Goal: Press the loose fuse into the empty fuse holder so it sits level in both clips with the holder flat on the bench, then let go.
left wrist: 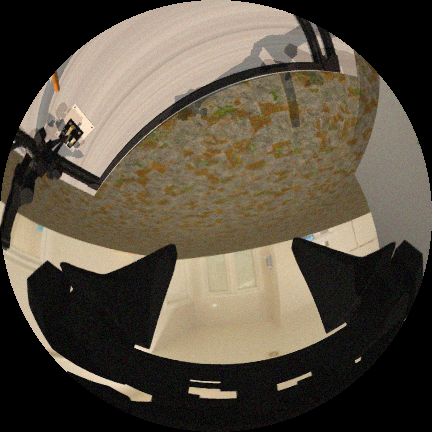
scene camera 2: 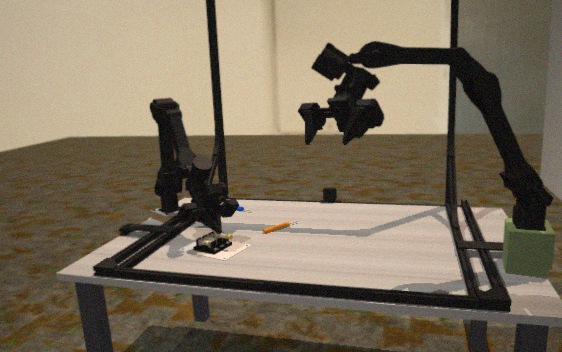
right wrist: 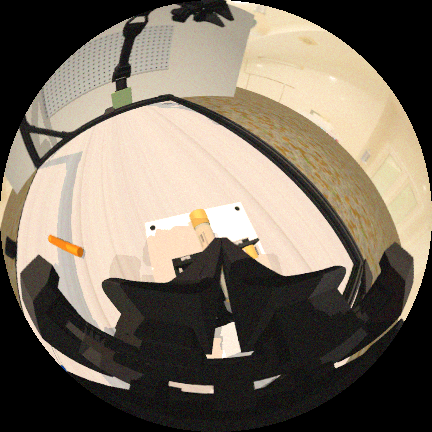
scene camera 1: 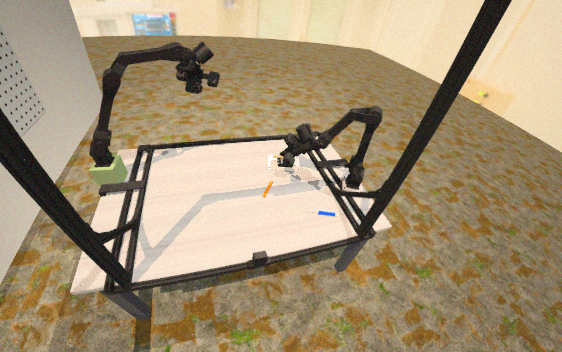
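Seen in the pictures: left gripper, fingertip midpoint: [left wrist: 236, 247] [scene camera 2: 324, 143] [scene camera 1: 203, 83]; right gripper, fingertip midpoint: [left wrist: 67, 135] [scene camera 2: 220, 232] [right wrist: 220, 242] [scene camera 1: 280, 154]; left arm's base, link origin: [scene camera 2: 529, 225] [right wrist: 121, 89] [scene camera 1: 104, 162]; right arm's base, link origin: [scene camera 2: 170, 209] [scene camera 1: 352, 184].
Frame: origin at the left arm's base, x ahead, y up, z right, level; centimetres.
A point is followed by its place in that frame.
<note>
The black fuse holder [scene camera 2: 212, 246] @[x 80.8, y -8.6, z -12.4 cm] [left wrist: 72, 131] @[x 80.2, y -8.4, z -9.4 cm] [right wrist: 181, 263] @[x 79.9, y -7.3, z -5.8 cm] is on a white plate [scene camera 2: 236, 252] @[x 74.6, y -10.7, z -10.1 cm] [right wrist: 227, 211] @[x 75.8, y -10.7, z -13.4 cm] on the bench. A pale fuse with an orange cap [right wrist: 201, 223] @[x 77.9, y -6.1, z -8.4 cm] lies over the holder, its capped end sticking out past the black frame; its other end is hidden under my right fingers. A second orange cap [right wrist: 250, 251] @[x 81.6, y -7.6, z -11.4 cm] shows beside it. I cannot tell whether the fuse is level in both clips. My right gripper [scene camera 2: 218, 232] @[x 80.0, y -5.8, z -8.9 cm] [right wrist: 220, 242] @[x 80.0, y -5.8, z -8.9 cm] is shut and empty, its tips at the fuse from above. My left gripper [scene camera 2: 327, 143] @[x 43.0, y 23.7, z -27.9 cm] [left wrist: 236, 247] @[x 43.0, y 23.7, z -27.9 cm] is open and empty, high above the bench.
An orange-handled tool [scene camera 1: 267, 189] @[x 70.6, y -9.8, z 11.9 cm] [scene camera 2: 276, 228] @[x 70.5, y -10.2, z 10.4 cm] [right wrist: 65, 246] @[x 72.0, y -9.6, z 9.5 cm] lies on the bench near the holder. A blue-handled tool [scene camera 1: 326, 213] @[x 93.8, y -9.7, z 28.3 cm] [scene camera 2: 240, 209] @[x 91.2, y -10.2, z 26.5 cm] lies farther off. Black rails [scene camera 1: 215, 143] @[x 46.4, y -10.2, z -26.3 cm] frame the bench. A green block [scene camera 1: 110, 171] @[x 3.7, y -1.2, z 5.0 cm] [scene camera 2: 529, 247] @[x 0.3, y -3.8, z -5.0 cm] is at the left arm's base.
</note>
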